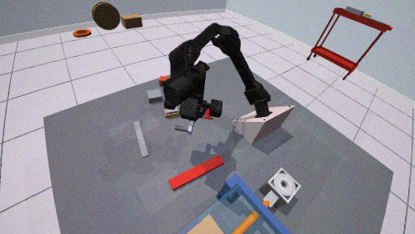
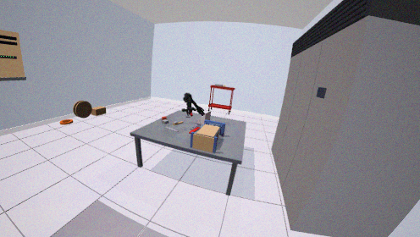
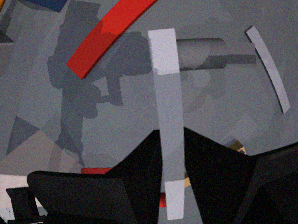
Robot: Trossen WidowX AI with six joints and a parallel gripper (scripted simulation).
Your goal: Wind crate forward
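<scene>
Right now the red knob is 60 mm behind my gripper tip and 10 mm above it. Also, from my gripper tip: wooden-handled tool: 180 mm to the right, 150 mm below, 80 mm behind; winch handle: 20 mm behind, 10 mm above; red flat bar: 160 mm below, 120 mm to the left, 60 mm ahead.
</scene>
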